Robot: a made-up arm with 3 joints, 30 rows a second.
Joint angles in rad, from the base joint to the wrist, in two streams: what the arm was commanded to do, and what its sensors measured. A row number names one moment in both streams.
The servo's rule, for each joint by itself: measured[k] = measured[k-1] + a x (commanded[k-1-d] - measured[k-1]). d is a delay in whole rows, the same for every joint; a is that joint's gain. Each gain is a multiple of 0.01, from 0.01 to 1. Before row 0 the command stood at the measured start. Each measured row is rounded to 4 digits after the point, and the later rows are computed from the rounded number. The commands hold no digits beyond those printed.
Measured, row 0:
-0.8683 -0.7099 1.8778
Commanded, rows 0 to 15:
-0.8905 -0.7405 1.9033
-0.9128 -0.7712 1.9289
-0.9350 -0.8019 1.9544
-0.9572 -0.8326 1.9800
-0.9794 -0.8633 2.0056
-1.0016 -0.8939 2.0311
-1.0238 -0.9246 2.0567
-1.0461 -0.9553 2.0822
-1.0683 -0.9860 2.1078
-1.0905 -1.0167 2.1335
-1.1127 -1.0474 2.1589
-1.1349 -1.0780 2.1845
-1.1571 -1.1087 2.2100
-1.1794 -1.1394 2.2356
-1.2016 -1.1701 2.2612
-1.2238 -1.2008 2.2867
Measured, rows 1 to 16:
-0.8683 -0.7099 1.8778
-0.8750 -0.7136 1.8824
-0.8863 -0.7205 1.8908
-0.9009 -0.7303 1.9022
-0.9178 -0.7426 1.9162
-0.9363 -0.7571 1.9323
-0.9559 -0.7735 1.9501
-0.9763 -0.7916 1.9693
-0.9972 -0.8112 1.9896
-1.0185 -0.8322 2.0109
-1.0401 -0.8543 2.0330
-1.0619 -0.8775 2.0557
-1.0838 -0.9016 2.0789
-1.1058 -0.9265 2.1025
-1.1279 -0.9520 2.1265
-1.1500 -0.9782 2.1507
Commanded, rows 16 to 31:
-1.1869 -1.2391 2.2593
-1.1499 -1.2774 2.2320
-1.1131 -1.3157 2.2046
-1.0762 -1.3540 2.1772
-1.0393 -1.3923 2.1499
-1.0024 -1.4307 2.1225
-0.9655 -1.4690 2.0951
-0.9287 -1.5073 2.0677
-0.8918 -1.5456 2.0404
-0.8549 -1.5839 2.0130
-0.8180 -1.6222 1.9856
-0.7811 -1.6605 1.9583
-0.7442 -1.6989 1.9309
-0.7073 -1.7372 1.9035
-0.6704 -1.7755 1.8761
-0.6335 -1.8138 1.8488
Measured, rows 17 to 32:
-1.1721 -1.0049 2.1752
-1.1765 -1.0330 2.1903
-1.1685 -1.0623 2.1978
-1.1519 -1.0927 2.1990
-1.1292 -1.1241 2.1951
-1.1022 -1.1563 2.1870
-1.0723 -1.1892 2.1754
-1.0403 -1.2228 2.1609
-1.0068 -1.2569 2.1441
-0.9723 -1.2915 2.1254
-0.9371 -1.3266 2.1052
-0.9014 -1.3621 2.0837
-0.8653 -1.3979 2.0611
-0.8290 -1.4340 2.0377
-0.7925 -1.4704 2.0135
-0.7559 -1.5070 1.9888

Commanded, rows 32 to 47:
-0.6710 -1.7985 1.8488
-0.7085 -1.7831 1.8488
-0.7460 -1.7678 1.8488
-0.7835 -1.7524 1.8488
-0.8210 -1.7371 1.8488
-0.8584 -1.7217 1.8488
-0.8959 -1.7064 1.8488
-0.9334 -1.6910 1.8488
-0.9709 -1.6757 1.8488
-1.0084 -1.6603 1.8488
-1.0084 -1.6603 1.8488
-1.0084 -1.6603 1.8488
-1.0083 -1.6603 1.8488
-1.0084 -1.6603 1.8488
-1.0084 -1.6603 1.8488
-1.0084 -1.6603 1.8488
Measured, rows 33 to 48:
-0.7192 -1.5438 1.9636
-0.7047 -1.5744 1.9429
-0.7058 -1.5994 1.9260
-0.7179 -1.6196 1.9121
-0.7376 -1.6355 1.9007
-0.7626 -1.6477 1.8914
-0.7913 -1.6566 1.8837
-0.8227 -1.6626 1.8774
-0.8559 -1.6660 1.8723
-0.8904 -1.6672 1.8681
-0.9258 -1.6664 1.8646
-0.9506 -1.6657 1.8618
-0.9679 -1.6651 1.8595
-0.9800 -1.6645 1.8576
-0.9885 -1.6640 1.8560
-0.9945 -1.6636 1.8547

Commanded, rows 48 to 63:
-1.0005 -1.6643 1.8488
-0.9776 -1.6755 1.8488
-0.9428 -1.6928 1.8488
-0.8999 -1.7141 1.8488
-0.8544 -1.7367 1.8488
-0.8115 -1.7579 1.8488
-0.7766 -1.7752 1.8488
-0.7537 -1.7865 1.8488
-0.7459 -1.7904 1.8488
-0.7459 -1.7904 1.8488
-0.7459 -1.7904 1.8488
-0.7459 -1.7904 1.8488
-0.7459 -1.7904 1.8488
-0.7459 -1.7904 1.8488
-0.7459 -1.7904 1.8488
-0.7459 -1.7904 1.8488
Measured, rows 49 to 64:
-0.9987 -1.6632 1.8536
-0.9992 -1.6633 1.8527
-0.9927 -1.6648 1.8520
-0.9777 -1.6682 1.8514
-0.9544 -1.6737 1.8509
-0.9244 -1.6813 1.8505
-0.8905 -1.6905 1.8502
-0.8563 -1.7007 1.8499
-0.8255 -1.7110 1.8497
-0.8016 -1.7205 1.8495
-0.7849 -1.7289 1.8494
-0.7732 -1.7363 1.8493
-0.7650 -1.7428 1.8492
-0.7593 -1.7485 1.8491
-0.7553 -1.7535 1.8490
-0.7525 -1.7579 1.8490

